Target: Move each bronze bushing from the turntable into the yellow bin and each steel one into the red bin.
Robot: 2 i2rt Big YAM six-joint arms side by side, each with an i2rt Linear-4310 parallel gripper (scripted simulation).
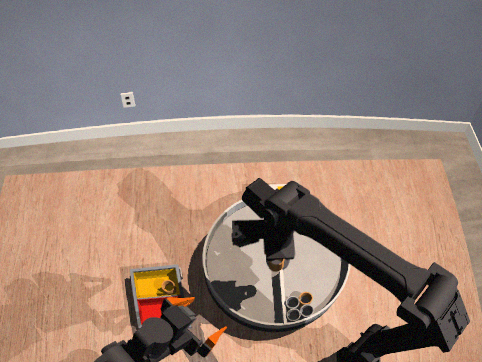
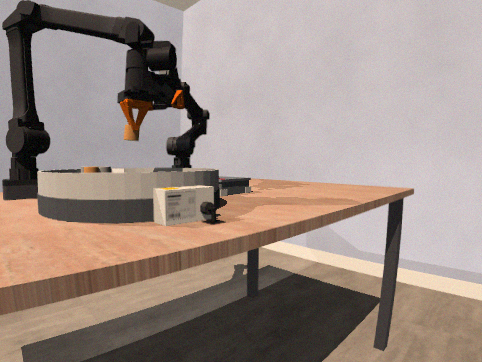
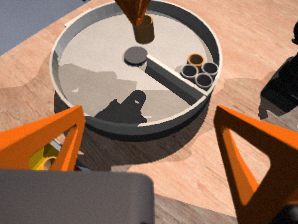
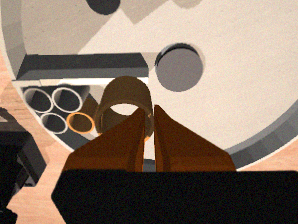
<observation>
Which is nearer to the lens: the bronze bushing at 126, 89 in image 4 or the steel bushing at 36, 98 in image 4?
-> The bronze bushing.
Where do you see a turntable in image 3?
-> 102, 68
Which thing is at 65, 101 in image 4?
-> A steel bushing.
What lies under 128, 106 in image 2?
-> The right gripper.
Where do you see a turntable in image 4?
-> At 221, 76
</observation>
